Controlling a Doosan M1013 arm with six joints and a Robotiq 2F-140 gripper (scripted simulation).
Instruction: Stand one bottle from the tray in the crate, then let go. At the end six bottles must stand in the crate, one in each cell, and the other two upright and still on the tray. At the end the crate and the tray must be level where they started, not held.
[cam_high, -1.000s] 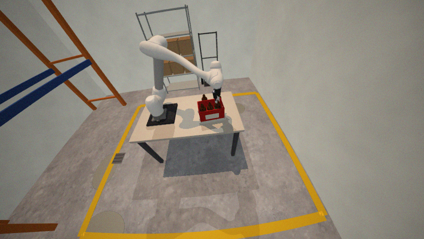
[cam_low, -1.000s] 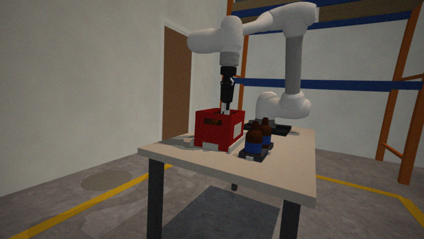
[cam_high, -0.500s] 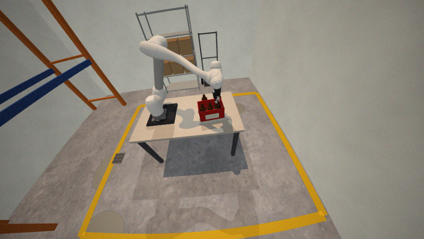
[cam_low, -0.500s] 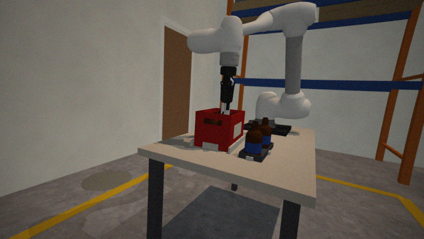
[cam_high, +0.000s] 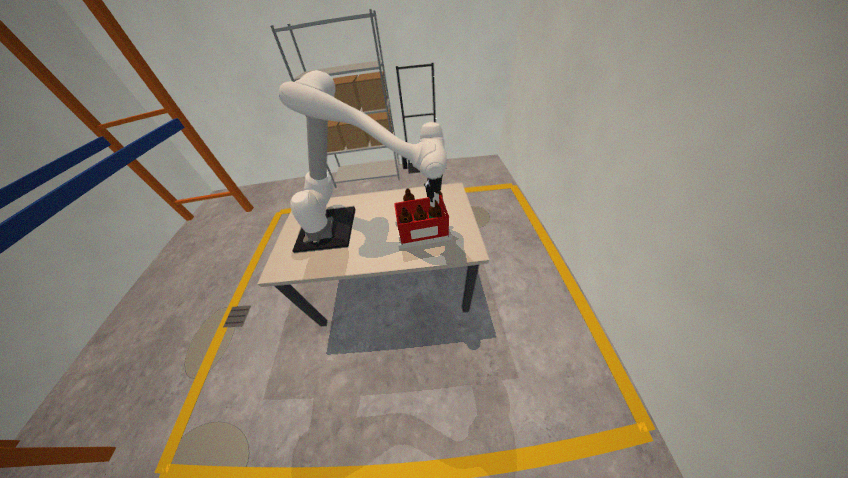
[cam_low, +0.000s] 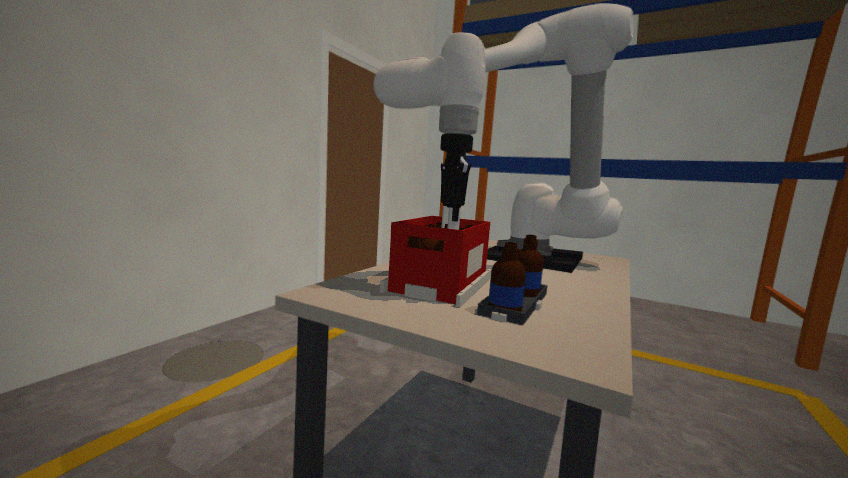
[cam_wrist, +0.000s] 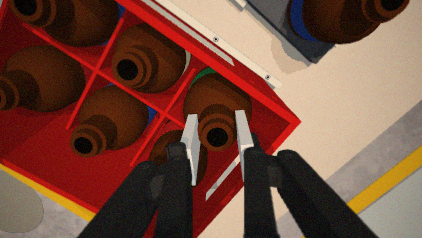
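Now: the red crate 11 cm below my hand, 9 cm behind it and 4 cm to the right of it. From my hand the other things lie so: dark grey tray 18 cm below, 17 cm to the left, 4 cm behind.
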